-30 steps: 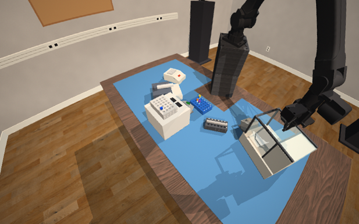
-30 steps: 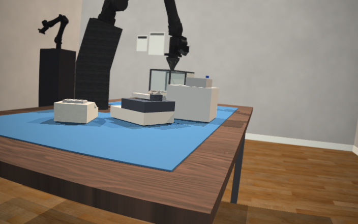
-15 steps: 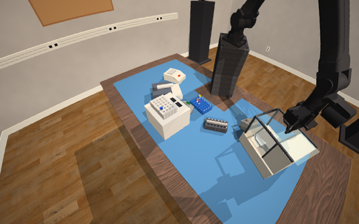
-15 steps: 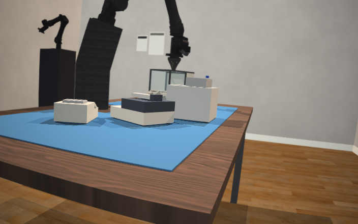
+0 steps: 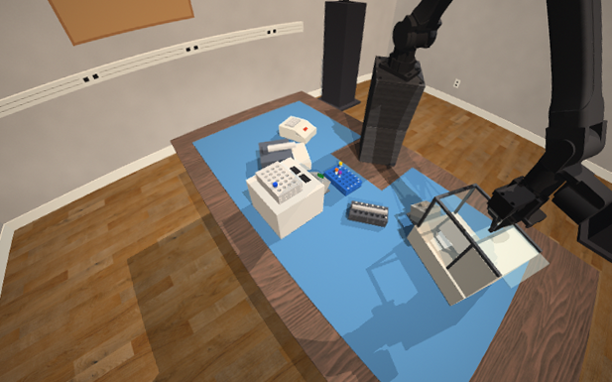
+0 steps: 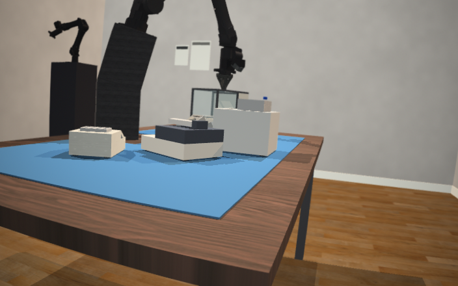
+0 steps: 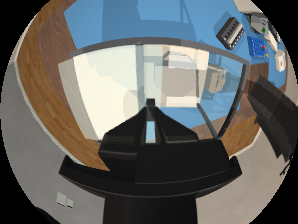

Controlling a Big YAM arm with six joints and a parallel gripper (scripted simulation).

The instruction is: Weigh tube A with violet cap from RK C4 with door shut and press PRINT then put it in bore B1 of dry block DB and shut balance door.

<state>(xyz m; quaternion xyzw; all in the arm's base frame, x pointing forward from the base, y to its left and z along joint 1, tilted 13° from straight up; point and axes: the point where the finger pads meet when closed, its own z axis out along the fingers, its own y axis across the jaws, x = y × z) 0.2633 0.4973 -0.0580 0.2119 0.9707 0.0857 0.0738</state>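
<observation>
Right now the balance door is 1 cm ahead of my hand, 3 cm to the left of it and 1 cm below it. Also, from my hand: blue rack RK: 1 cm behind, 49 cm to the right, 21 cm below; then round white print key: 8 cm behind, 19 cm to the right, 15 cm below; then dark magnet block: 5 cm ahead, 31 cm to the right, 20 cm below.
</observation>
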